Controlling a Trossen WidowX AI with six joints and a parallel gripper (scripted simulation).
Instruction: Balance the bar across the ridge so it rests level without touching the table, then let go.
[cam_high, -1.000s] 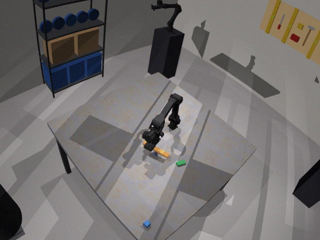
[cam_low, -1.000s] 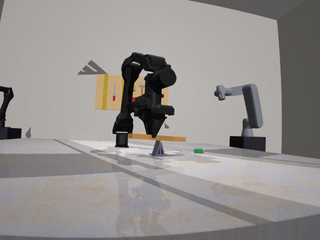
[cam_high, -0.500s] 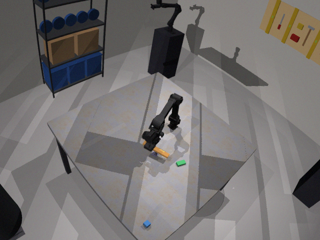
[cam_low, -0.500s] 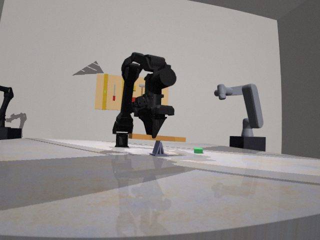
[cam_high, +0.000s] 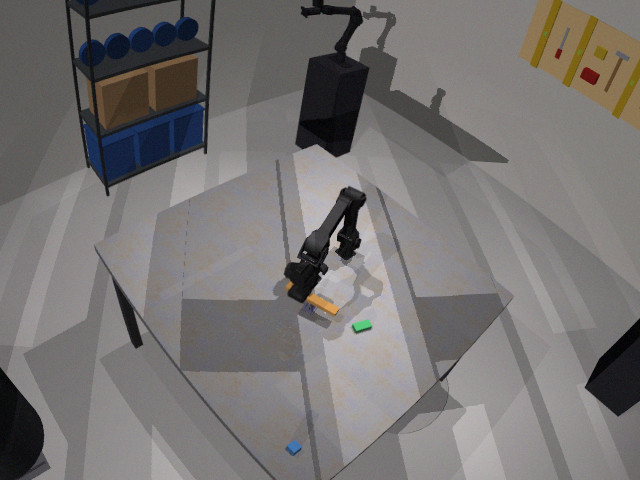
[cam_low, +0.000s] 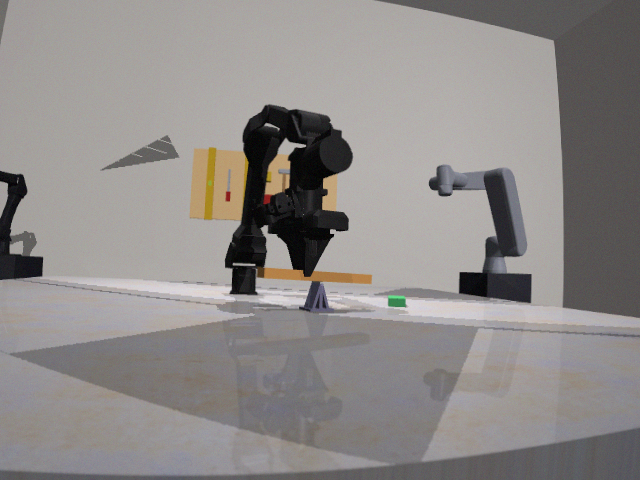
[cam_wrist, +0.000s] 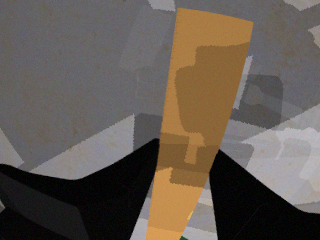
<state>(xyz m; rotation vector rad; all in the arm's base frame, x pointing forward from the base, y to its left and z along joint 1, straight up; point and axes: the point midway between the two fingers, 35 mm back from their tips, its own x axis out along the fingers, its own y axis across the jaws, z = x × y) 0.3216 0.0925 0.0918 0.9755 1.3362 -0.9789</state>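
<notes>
My gripper tip is now 10 mm past the orange bar and 30 mm to the right of it. Also, from my gripper tip: green block (100 mm behind, 210 mm to the left, 50 mm below); then blue block (420 mm ahead, 410 mm to the left, 40 mm below).
</notes>
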